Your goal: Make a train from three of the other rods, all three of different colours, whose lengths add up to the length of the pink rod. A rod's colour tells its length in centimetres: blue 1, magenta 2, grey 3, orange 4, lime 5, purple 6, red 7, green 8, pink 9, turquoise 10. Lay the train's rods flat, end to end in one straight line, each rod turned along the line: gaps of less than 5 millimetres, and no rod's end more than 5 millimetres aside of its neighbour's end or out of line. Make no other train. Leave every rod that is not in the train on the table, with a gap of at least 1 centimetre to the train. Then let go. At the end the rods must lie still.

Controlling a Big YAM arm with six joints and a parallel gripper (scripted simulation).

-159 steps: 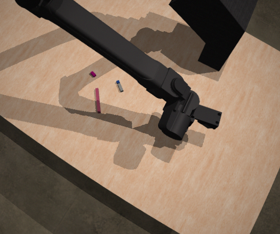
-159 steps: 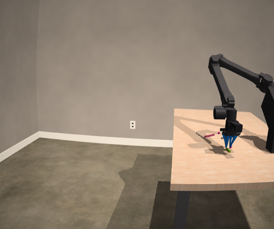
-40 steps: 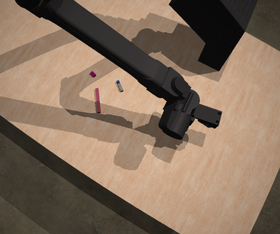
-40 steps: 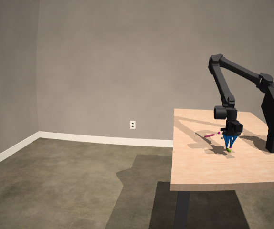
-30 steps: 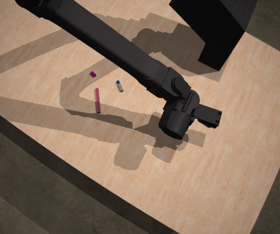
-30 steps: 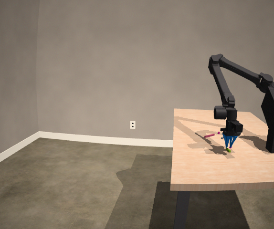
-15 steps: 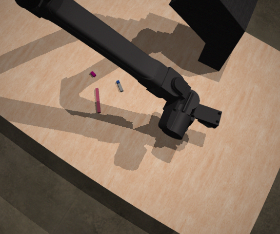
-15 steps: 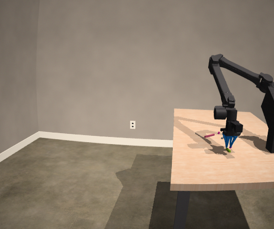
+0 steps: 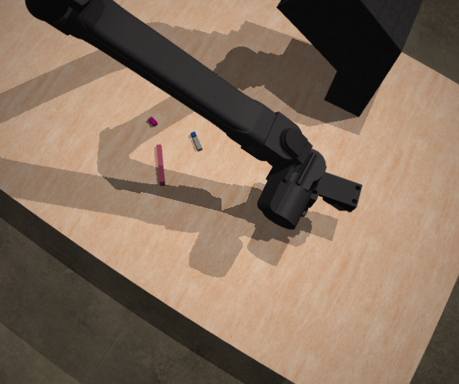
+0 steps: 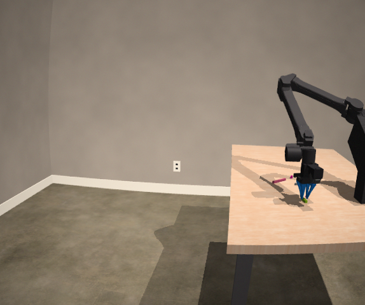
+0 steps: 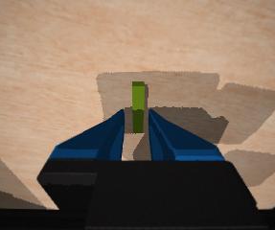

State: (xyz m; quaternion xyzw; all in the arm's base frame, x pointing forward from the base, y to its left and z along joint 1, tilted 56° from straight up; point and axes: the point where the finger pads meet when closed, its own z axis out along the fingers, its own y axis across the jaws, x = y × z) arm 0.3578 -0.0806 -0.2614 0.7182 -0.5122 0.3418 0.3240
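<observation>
Now: the lime rod 10 mm below my hand. From my hand the other things lie so: grey rod 230 mm to the right, 10 mm below; pink rod 260 mm to the right, 90 mm ahead, 10 mm below; blue rod 250 mm to the right, 10 mm below, 10 mm behind.
</observation>
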